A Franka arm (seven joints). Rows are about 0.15 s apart.
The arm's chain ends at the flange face. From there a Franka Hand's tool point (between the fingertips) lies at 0.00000 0.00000 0.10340 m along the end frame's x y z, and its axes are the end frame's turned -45 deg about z.
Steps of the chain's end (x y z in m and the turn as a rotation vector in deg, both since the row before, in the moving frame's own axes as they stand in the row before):
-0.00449 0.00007 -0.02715 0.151 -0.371 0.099
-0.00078 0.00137 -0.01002 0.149 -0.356 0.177
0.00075 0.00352 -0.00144 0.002 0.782 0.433
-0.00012 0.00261 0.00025 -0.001 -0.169 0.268
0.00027 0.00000 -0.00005 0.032 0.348 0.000
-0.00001 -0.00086 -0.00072 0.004 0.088 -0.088
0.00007 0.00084 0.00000 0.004 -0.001 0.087
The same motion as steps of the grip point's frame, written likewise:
-0.00350 -0.00379 -0.02715 0.369 -0.156 0.099
-0.00178 -0.00023 -0.01002 0.357 -0.146 0.177
-0.00096 0.00402 -0.00145 -0.552 0.554 0.433
-0.00215 0.00155 0.00025 0.119 -0.120 0.268
0.00068 0.00059 -0.00005 -0.223 0.269 0.000
0.00072 -0.00051 -0.00072 -0.059 0.065 -0.088
-0.00054 0.00064 0.00000 0.004 0.002 0.087

